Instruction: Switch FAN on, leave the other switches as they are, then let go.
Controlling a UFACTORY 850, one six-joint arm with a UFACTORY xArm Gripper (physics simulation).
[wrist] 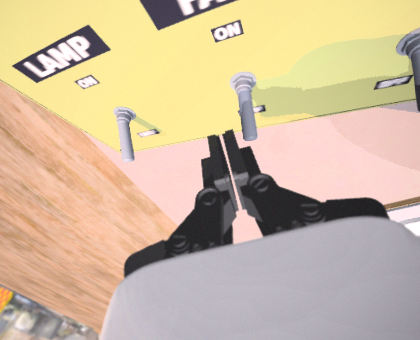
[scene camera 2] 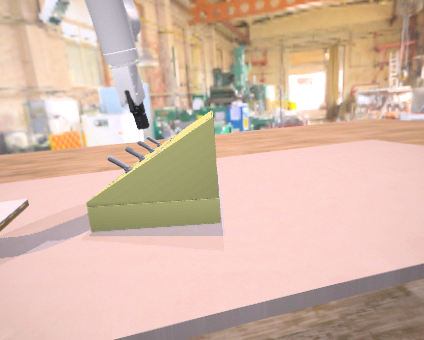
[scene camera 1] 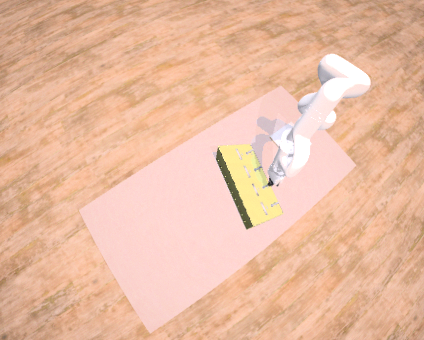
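Observation:
The yellow sloped switch panel (scene camera 1: 238, 172) (scene camera 2: 170, 175) (wrist: 165, 60) has grey levers along its slope. The FAN label (wrist: 197, 9) is cut off by the top edge of the wrist view. Below it the FAN lever (wrist: 248, 116) tilts down on the OFF side and partly covers a small plate; the ON plate (wrist: 227, 31) above shows in full. The LAMP lever (wrist: 126, 136) also tilts down. My gripper (scene camera 1: 270, 184) (scene camera 2: 143, 126) (wrist: 225, 150) is shut and empty. Its tips appear just left of the FAN lever's free end in the wrist view; whether they touch is unclear.
Another lever (wrist: 418, 75) stands at the right edge of the wrist view, by its OFF plate (wrist: 393, 82). The LAMP label (wrist: 61, 53) is at upper left. The panel stands on a pink table top (scene camera 1: 165, 235) (scene camera 2: 320, 215), with the arm's white base plate (scene camera 2: 11, 212) nearby.

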